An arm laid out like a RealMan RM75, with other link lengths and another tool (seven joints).
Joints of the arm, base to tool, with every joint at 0 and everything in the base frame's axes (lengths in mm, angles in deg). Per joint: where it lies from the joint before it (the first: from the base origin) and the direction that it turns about. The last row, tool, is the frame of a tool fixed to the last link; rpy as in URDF.
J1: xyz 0 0 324.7 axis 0 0 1
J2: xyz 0 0 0 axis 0 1 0
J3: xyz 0 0 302.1 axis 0 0 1
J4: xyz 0 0 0 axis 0 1 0
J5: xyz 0 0 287.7 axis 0 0 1
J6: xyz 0 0 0 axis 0 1 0
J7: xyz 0 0 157 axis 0 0 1
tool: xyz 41 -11 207 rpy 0 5.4 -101.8
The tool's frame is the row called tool.
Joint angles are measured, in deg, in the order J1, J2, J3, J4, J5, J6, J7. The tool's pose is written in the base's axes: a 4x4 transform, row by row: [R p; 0 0 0 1], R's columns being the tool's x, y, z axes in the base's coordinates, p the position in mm. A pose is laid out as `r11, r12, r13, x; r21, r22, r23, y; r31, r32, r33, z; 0, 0, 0, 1`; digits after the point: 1 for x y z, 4 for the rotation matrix.
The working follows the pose.
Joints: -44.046 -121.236 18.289 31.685 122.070 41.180 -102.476
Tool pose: -0.9624, 0.2057, -0.1775, -381.6; -0.0513, 0.5041, 0.8621, 746.5; 0.2668, 0.8388, -0.4746, 18.7; 0, 0, 0, 1
Where each joint sits with the arm in this pose, in the base's axes (m; each line is computed from the numbers above, not from the rounded line before):
J1: 0.0000 0.0000 0.3247
J2: 0.0000 0.0000 0.3247
J3: -0.1857 0.1796 0.1680
J4: -0.1857 0.1796 0.1680
J5: -0.3566 0.4109 0.1638
J6: -0.3566 0.4109 0.1638
J7: -0.3702 0.5464 0.0856
the tool: -0.3816 0.7465 0.0187

